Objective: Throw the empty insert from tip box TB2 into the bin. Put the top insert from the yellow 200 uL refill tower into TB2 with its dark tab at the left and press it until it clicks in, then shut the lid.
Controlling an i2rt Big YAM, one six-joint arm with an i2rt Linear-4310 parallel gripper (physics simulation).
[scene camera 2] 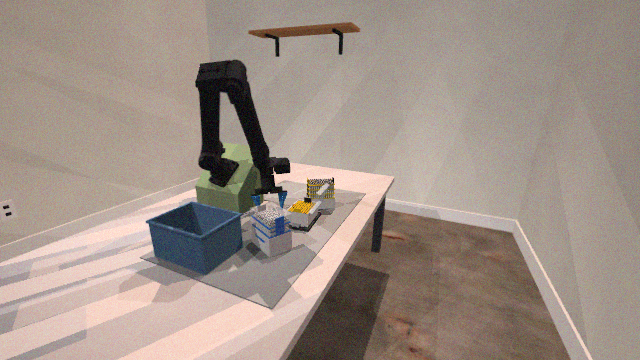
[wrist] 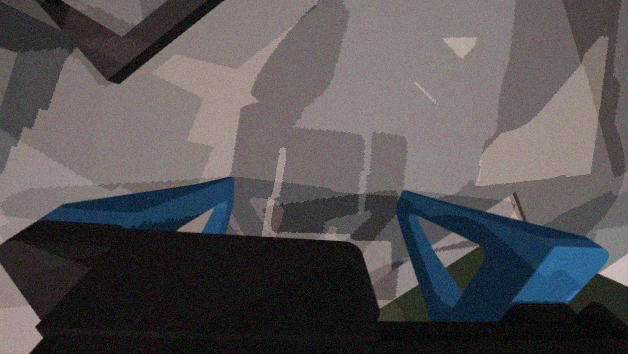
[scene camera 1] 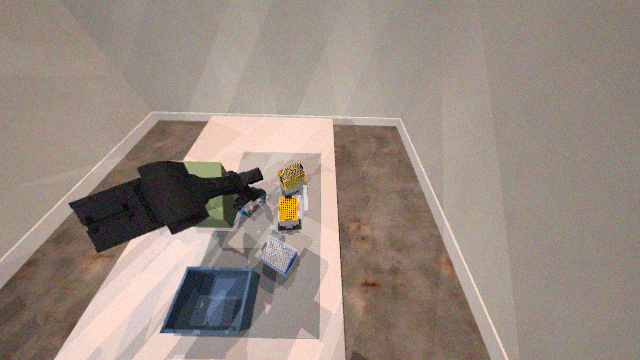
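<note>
Tip box TB2 (scene camera 1: 289, 209) (scene camera 2: 300, 219) stands on the mat with a yellow perforated insert in its top and its pale lid (scene camera 1: 305, 199) open on the right side. The yellow refill tower (scene camera 1: 291, 176) (scene camera 2: 320, 189) stands behind TB2. The blue bin (scene camera 1: 215, 300) (scene camera 2: 180, 247) stands at the front left. My gripper (scene camera 1: 253, 205) (scene camera 2: 269, 202) (wrist: 319, 194) is open and empty, pointing down over the mat, to the left of TB2 in the first scene view. A dark frame corner (wrist: 118, 62) shows at the wrist view's upper left. Dark tabs are too small to read.
A white and blue rack tower (scene camera 1: 278, 256) (scene camera 2: 274, 242) stands between the bin and TB2. The green arm base (scene camera 1: 212, 215) (scene camera 2: 215, 196) is left of the grey mat (scene camera 1: 295, 320) (scene camera 2: 267, 296). A wall shelf (scene camera 2: 305, 30) is high behind the table.
</note>
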